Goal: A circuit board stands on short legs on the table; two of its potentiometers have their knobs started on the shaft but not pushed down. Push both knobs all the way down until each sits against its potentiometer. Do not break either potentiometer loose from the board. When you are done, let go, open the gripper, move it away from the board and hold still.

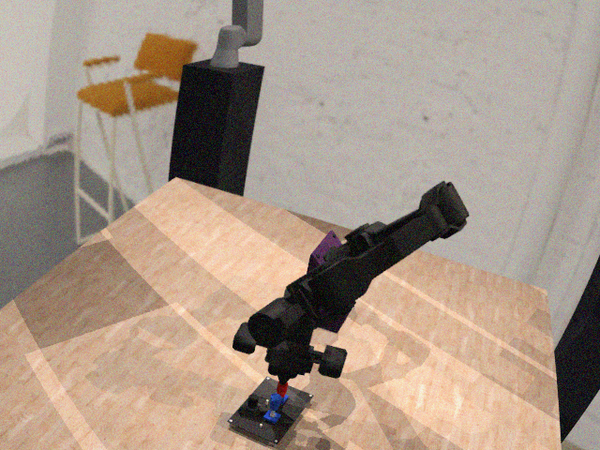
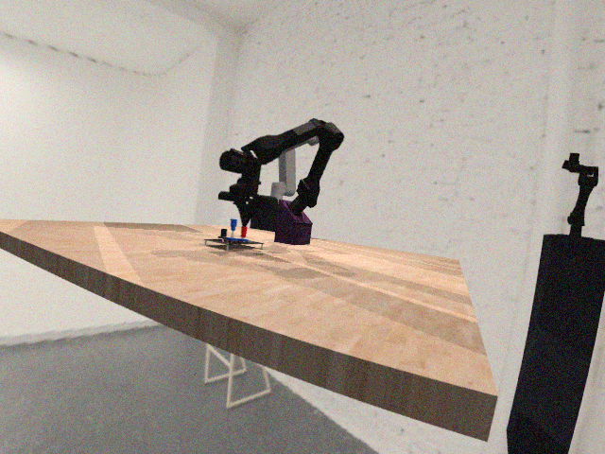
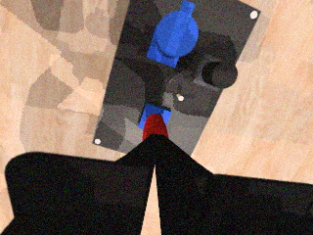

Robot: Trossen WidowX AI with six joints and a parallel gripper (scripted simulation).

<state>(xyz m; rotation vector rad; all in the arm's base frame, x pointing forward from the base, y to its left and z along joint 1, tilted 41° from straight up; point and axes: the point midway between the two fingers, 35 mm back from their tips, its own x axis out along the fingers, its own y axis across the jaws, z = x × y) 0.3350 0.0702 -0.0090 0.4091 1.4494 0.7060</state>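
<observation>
The red knob is 2 cm below my gripper tip. The rest, counted from my gripper tip: blue knob (6 cm ahead, 1 cm to the left, 1 cm above).
</observation>
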